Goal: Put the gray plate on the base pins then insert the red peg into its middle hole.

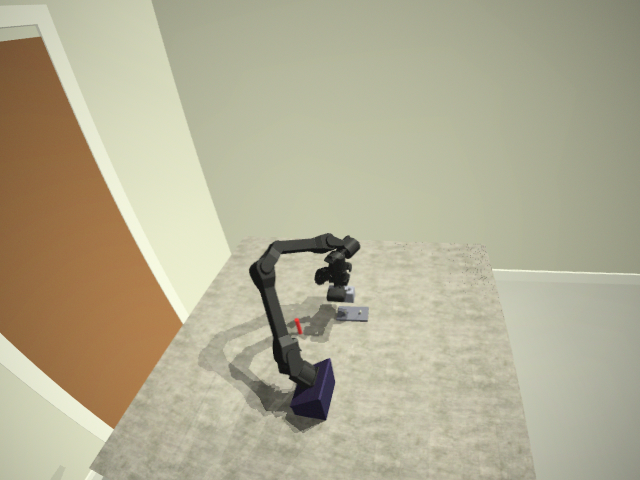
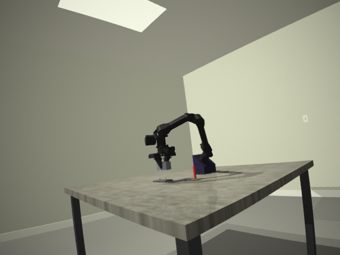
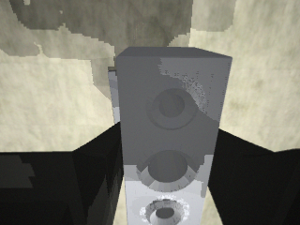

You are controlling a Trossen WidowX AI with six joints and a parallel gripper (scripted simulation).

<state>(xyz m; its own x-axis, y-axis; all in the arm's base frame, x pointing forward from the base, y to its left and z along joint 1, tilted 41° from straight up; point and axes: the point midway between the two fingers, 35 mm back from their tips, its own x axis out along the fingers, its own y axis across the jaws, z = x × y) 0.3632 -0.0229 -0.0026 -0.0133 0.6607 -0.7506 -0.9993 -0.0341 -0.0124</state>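
Right now my gripper tip is 8 cm above the pin base, 4 cm to the left of it and 1 cm past it. The rest, counted from my gripper tip: gray plate 3 cm above; red peg 14 cm to the left, 13 cm behind, 5 cm below.
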